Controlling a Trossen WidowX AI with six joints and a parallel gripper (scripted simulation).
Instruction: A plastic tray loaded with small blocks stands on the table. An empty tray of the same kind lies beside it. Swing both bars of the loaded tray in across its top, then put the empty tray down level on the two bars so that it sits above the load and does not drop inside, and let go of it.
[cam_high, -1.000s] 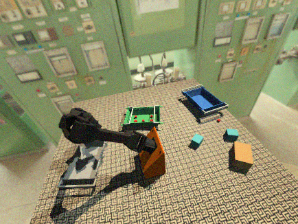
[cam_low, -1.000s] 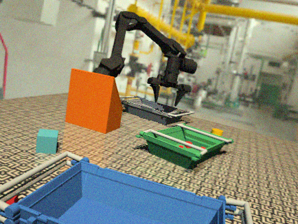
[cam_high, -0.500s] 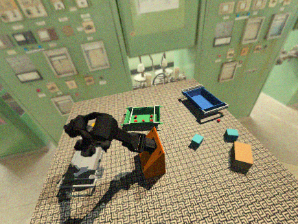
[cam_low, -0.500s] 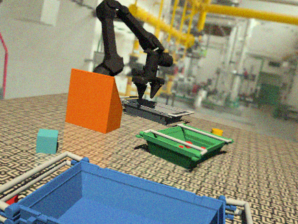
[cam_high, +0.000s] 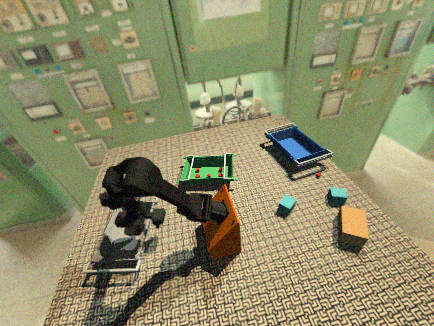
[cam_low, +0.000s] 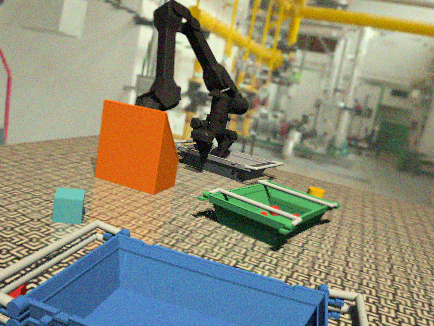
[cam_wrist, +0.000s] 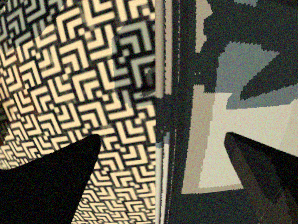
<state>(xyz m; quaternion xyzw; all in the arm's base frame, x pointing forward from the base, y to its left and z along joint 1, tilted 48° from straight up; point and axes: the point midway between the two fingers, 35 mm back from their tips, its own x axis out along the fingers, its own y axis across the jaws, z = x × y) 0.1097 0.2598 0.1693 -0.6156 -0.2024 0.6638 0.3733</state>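
The dark grey tray is 2 cm ahead of my gripper tip, 8 cm to the left of it and 1 cm above it. Also, from my gripper tip: orange box 24 cm behind, 76 cm to the right, 1 cm below; then yellow piece 34 cm ahead, 6 cm to the left, 3 cm below.
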